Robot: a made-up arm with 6 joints.
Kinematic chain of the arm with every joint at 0, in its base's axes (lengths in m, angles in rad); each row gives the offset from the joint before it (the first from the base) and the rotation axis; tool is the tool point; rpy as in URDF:
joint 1: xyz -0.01 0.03 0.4 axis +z
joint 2: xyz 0.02 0 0.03 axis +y
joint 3: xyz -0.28 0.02 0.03 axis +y
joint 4: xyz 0.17 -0.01 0 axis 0.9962 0 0.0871
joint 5: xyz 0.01 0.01 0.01 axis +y
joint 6: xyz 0.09 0 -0.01 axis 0.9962 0 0.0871
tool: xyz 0.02 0 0.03 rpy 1.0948 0.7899 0.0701
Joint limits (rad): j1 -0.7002..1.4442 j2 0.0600..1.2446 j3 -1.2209..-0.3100 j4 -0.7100..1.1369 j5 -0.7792..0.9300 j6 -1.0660..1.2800
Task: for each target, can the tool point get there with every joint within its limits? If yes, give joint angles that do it. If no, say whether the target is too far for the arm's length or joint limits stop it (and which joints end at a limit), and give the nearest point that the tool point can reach.
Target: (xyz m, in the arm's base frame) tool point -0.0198 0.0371 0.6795
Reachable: yes | joints 0.9451 0.2685 -0.5615 -0.1330 -0.4321 0.6032
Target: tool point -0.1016 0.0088 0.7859
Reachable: yes | joints 0.2278 0.2905 -1.1193 0.4391 -0.2748 -0.0760
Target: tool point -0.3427 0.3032 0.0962
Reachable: no: joint limits stop it (at a limit: joint 1, joint 2, joint 3, joint 6) | nearest point -0.0676 0.1393 0.4730 | short by 0.495 m
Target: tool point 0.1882 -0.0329 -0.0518
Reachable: no: joint limits stop it (at a limit: joint 2, joint 3, joint 4, joint 6) | nearest point 0.0860 -0.0005 0.4512 | short by 0.514 m
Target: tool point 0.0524 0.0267 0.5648
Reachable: yes | joints -0.4320 0.4328 -0.5656 0.4697 0.5990 0.9944
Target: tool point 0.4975 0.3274 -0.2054
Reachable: no: too far | nearest point 0.1069 0.0985 0.4661 | short by 0.810 m
